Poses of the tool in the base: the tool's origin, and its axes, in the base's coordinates. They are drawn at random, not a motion.
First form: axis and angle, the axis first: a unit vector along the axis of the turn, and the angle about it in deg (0 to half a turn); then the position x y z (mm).
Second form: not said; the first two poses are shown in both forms.
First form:
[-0.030 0.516 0.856 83.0 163 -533 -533]
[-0.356 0.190 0.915 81.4 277 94 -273]
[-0.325 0.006 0.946 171.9 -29 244 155]
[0.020 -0.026 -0.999 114.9 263 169 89]
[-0.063 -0.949 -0.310 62.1 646 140 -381]
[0.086 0.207 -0.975 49.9 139 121 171]
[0.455 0.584 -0.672 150.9 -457 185 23]
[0.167 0.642 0.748 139.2 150 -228 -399]
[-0.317 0.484 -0.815 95.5 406 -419 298]
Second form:
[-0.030 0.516 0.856 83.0 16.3 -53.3 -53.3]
[-0.356 0.190 0.915 81.4 27.7 9.4 -27.3]
[-0.325 0.006 0.946 171.9 -2.9 24.4 15.5]
[0.020 -0.026 -0.999 114.9 26.3 16.9 8.9]
[-0.063 -0.949 -0.310 62.1 64.6 14.0 -38.1]
[0.086 0.207 -0.975 49.9 13.9 12.1 17.1]
[0.455 0.584 -0.672 150.9 -45.7 18.5 2.3]
[0.167 0.642 0.748 139.2 15.0 -22.8 -39.9]
[-0.317 0.484 -0.815 95.5 40.6 -41.9 29.8]

